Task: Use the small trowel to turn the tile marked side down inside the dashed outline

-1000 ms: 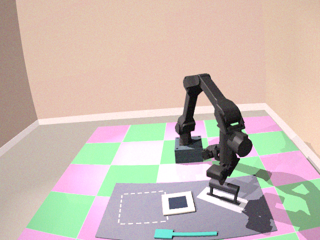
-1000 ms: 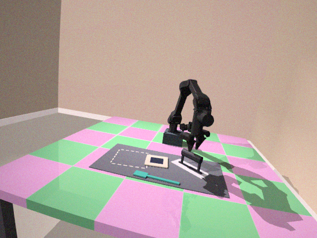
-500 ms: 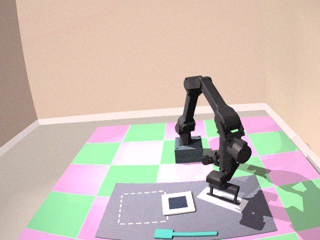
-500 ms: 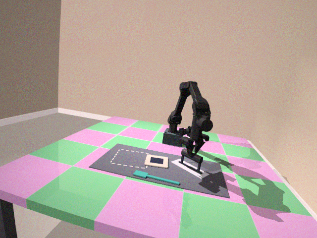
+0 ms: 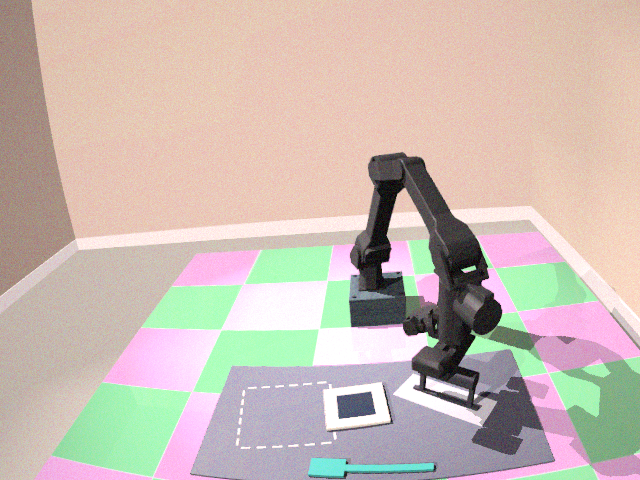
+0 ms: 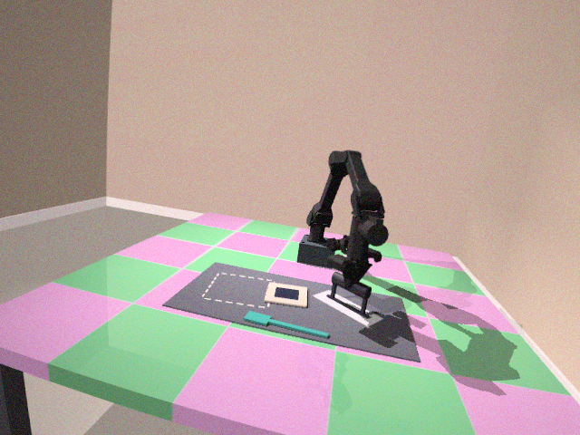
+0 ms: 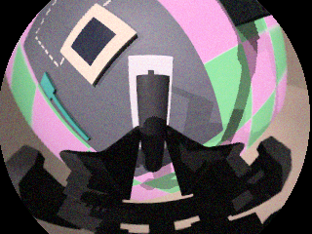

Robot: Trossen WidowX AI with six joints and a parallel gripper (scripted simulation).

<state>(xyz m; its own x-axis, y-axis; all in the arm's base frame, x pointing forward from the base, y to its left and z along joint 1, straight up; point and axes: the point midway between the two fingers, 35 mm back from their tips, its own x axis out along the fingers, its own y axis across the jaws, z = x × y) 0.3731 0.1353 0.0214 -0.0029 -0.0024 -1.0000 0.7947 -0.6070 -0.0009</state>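
My gripper tip is 30 mm above the trowel, 20 mm to the left of it and 10 mm past it. From my gripper tip the other things lie so: teal flat tool 170 mm to the right, 160 mm ahead, 60 mm below; grey mat 150 mm to the right, 80 mm below, 30 mm ahead; tile 180 mm to the right, 60 mm below.
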